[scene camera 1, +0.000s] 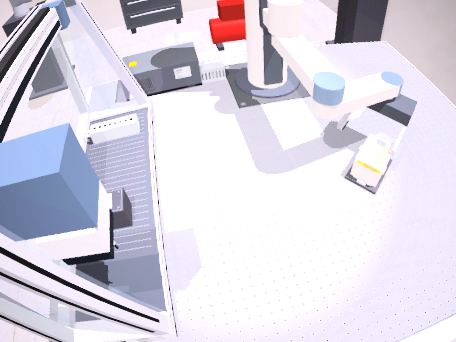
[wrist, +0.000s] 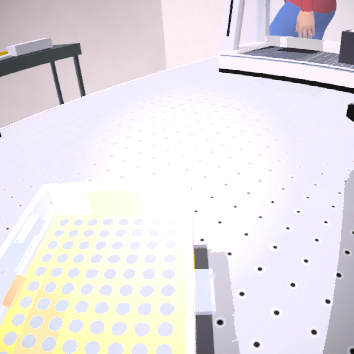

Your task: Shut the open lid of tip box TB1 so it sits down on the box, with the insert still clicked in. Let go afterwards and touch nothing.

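Places are measured from the arm's base along level axes (x ahead, y left, z up), in millimetres.
Pixels of known places: gripper, between the fingertips: (scene camera 1: 365, 139) (wrist: 163, 93); arm's base, origin of its link: (scene camera 1: 267, 81).
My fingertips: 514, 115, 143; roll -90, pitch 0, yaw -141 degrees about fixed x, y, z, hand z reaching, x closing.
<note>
Ahead of a thing's pixels: the offset from my fingertips to its middle, as dx, dy, dz. "pt": to the spot under its first point. Level surfaces: height alone.
Tip box TB1 @(+6, +48, -92) (scene camera 1: 366, 173) stands upright on a dark base plate @(pt +83, +22, -122) (scene camera 1: 374, 189) (wrist: 202, 257) at the right of the scene view. Its clear lid @(pt -12, +75, -53) (scene camera 1: 380, 145) (wrist: 70, 194) lies over the box like a pale veil. I cannot tell if its rim sits fully flush. The yellow insert @(+6, +48, -66) (wrist: 102, 272) with its holes shows level beneath it, and an orange side clip (wrist: 13, 291) shows at the left. My gripper (scene camera 1: 370, 136) is open and empty, above and behind the box with its fingers wide apart. Any small gap to the lid is hidden.
The white arm (scene camera 1: 362, 95) reaches over from its column (scene camera 1: 254, 45). A glass-sided enclosure holds a large blue block @(pt +265, -610, +353) (scene camera 1: 37, 180) at the left. A grey instrument @(pt -549, -474, -44) (scene camera 1: 170, 72) stands at the back. A dark side table (wrist: 65, 51) stands beyond the perforated table top @(dz -130) (wrist: 300, 227).
</note>
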